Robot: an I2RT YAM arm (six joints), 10 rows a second.
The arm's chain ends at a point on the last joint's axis. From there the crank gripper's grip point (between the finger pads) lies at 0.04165 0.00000 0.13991 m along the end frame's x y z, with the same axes.
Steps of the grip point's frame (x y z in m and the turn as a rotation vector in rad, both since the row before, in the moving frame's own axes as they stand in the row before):
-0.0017 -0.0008 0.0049 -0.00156 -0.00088 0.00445
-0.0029 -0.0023 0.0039 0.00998 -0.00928 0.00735
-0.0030 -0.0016 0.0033 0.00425 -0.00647 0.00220
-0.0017 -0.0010 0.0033 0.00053 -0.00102 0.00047
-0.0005 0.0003 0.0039 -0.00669 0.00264 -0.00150
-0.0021 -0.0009 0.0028 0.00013 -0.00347 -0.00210
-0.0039 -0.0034 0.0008 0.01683 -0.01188 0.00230
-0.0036 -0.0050 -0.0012 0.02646 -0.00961 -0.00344
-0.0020 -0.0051 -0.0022 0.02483 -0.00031 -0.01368
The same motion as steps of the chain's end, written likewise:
-0.0016 -0.0012 0.0049 -0.00156 -0.00088 0.00445
-0.0016 -0.0012 0.0035 0.00998 -0.00928 0.00735
-0.0021 -0.0011 0.0030 0.00425 -0.00647 0.00220
-0.0016 -0.0009 0.0033 0.00053 -0.00102 0.00047
-0.0009 -0.0006 0.0040 -0.00669 0.00264 -0.00150
-0.0016 -0.0008 0.0027 0.00013 -0.00347 -0.00210
-0.0022 -0.0011 0.0003 0.01683 -0.01188 0.00230
-0.0022 -0.0012 -0.0015 0.02646 -0.00961 -0.00344
-0.0019 -0.0011 -0.0022 0.02483 -0.00031 -0.01368

